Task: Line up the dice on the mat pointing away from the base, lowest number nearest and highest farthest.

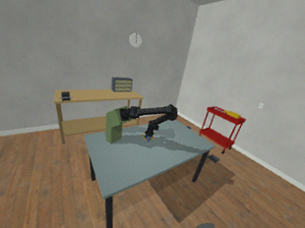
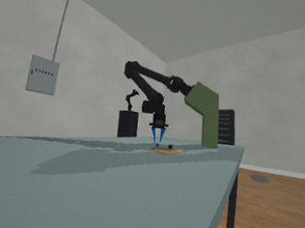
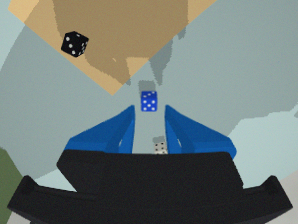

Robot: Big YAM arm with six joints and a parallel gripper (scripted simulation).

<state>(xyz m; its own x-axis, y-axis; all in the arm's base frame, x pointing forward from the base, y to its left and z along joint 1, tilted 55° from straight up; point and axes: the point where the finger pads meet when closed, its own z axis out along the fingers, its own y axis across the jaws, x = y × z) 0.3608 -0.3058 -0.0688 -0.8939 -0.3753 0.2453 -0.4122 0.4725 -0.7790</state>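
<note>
Right now my hand is 30 mm above the blue die. The rest, counted from my hand: black die (80 mm to the left, 30 mm ahead, 20 mm below); then white die (70 mm behind, 50 mm to the right, 30 mm below); then tan mat (80 mm to the left, 80 mm ahead, 30 mm below).
</note>
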